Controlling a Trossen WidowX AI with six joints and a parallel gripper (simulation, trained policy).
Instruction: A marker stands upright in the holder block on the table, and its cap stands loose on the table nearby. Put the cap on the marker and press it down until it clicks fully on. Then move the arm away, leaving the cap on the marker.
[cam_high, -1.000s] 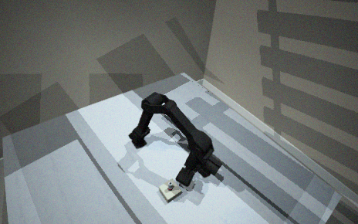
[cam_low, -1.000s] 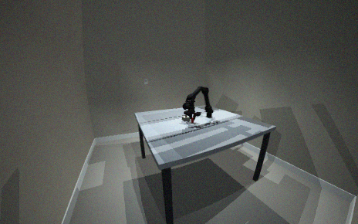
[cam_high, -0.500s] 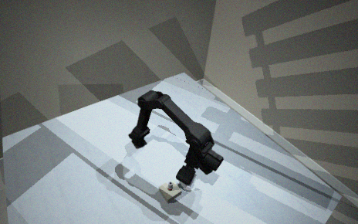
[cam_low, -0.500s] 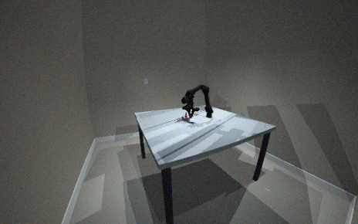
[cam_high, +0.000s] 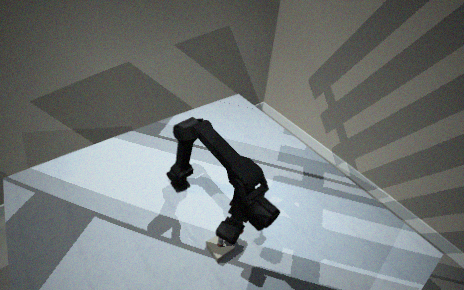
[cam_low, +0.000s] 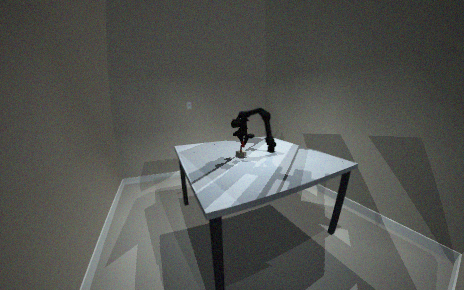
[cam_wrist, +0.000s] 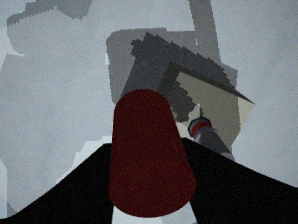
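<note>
The marker lies 10 mm behind my gripper tip, 60 mm to the right of it and 40 mm below it. Round my gripper tip: red cap 10 mm ahead, 10 mm above; beige holder block 10 mm behind, 60 mm to the right, 90 mm below.
</note>
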